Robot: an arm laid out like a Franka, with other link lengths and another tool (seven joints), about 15 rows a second.
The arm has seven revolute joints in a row. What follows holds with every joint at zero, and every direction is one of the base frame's. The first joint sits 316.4 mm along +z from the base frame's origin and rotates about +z. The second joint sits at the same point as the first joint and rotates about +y. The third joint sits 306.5 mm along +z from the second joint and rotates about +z. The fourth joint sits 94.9 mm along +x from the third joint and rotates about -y. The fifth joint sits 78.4 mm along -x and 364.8 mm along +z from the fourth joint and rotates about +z. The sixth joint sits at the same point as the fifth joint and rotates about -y. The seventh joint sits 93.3 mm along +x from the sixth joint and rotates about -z. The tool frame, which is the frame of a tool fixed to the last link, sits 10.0 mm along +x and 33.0 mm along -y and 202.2 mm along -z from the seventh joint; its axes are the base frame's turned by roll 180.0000, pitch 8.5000 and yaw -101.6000 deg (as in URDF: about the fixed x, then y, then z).
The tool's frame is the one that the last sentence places.
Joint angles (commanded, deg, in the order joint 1, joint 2, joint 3, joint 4, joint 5, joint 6, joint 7), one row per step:
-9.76 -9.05 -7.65 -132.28 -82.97 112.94 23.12
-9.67 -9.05 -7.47 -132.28 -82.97 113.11 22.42
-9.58 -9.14 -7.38 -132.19 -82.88 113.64 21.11
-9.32 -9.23 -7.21 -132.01 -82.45 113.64 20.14
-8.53 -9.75 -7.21 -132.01 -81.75 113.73 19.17
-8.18 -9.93 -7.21 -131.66 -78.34 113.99 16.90
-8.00 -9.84 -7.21 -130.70 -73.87 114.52 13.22
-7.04 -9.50 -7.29 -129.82 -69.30 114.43 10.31
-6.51 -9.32 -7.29 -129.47 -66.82 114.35 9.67
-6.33 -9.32 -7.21 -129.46 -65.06 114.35 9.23
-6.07 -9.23 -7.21 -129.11 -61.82 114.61 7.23
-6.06 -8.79 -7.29 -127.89 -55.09 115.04 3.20
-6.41 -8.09 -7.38 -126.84 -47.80 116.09 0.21
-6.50 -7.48 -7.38 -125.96 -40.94 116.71 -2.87
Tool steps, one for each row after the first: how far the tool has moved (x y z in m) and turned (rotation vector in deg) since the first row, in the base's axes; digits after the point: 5 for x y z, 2 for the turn. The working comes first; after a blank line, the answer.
Tool pose at each row, in the base's axes (x y z in m, rotation vector in deg; the steps are taken from these numbers as rounded here):
0.46621 -0.30936 0.42027 84.83 -94.67 57.25
0.46858 -0.30674 0.42004 85.65 -93.90 57.00
0.47192 -0.30413 0.42060 87.02 -92.88 56.55
0.47456 -0.30057 0.42189 87.82 -92.36 56.15
0.47750 -0.29343 0.42469 89.00 -92.07 56.05
0.47751 -0.28914 0.42093 90.65 -93.78 53.25
0.47986 -0.28532 0.41722 93.21 -95.54 49.34
0.48370 -0.27610 0.41093 95.69 -97.33 45.57
0.48505 -0.27031 0.40673 96.57 -99.03 43.95
0.48457 -0.26663 0.40292 97.17 -100.26 42.65
0.48572 -0.26109 0.39764 99.06 -101.67 39.87
0.48798 -0.25439 0.38918 102.32 -105.16 34.24
0.49067 -0.24765 0.37751 105.25 -110.23 28.78
0.49416 -0.23774 0.36719 108.31 -114.36 23.41

0.00237 0.00262 -0.00023 0.06 0.62 0.64
0.00571 0.00523 0.00033 0.34 1.51 1.63
0.00835 0.00879 0.00162 0.59 2.06 2.15
0.01129 0.01593 0.00442 1.10 2.27 2.98
0.01130 0.02022 0.00066 3.89 2.97 2.61
0.01365 0.02404 -0.00305 7.61 4.23 2.47
0.01749 0.03326 -0.00934 11.29 5.28 2.38
0.01884 0.03905 -0.01354 13.32 5.13 2.02
0.01836 0.04273 -0.01735 14.81 5.08 1.71
0.01951 0.04827 -0.02263 17.65 5.67 1.73
0.02177 0.05497 -0.03109 23.48 6.31 1.36
0.02446 0.06171 -0.04276 30.00 5.61 0.67
0.02795 0.07162 -0.05308 36.03 5.23 0.43

